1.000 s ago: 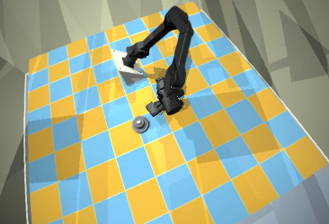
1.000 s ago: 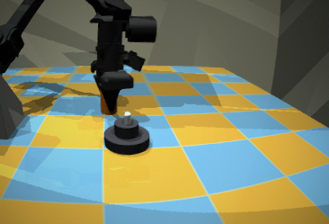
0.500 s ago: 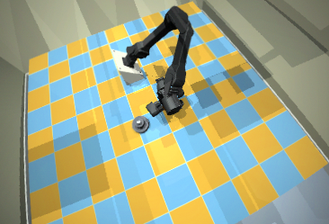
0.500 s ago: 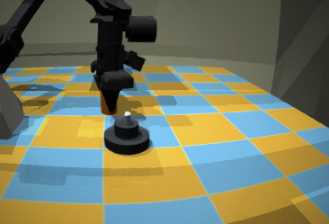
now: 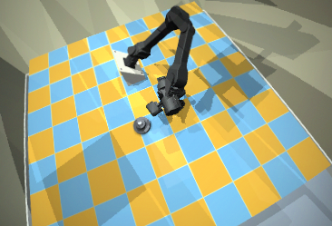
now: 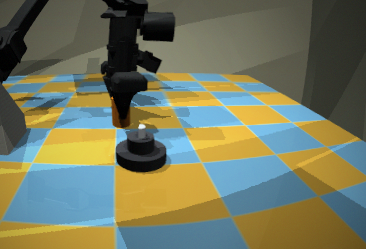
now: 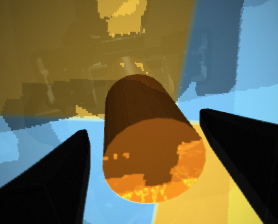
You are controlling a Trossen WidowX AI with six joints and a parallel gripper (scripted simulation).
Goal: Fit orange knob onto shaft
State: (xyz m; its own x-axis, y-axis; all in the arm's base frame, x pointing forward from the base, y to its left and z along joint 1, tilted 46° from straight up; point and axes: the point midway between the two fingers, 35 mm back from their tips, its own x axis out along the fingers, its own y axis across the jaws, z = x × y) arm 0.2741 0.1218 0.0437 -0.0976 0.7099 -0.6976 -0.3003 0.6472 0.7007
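The orange knob is 2 cm above my gripper tip. From my gripper tip the other things lie so: round pedestal 15 cm to the right, 5 cm ahead, 1 cm above.
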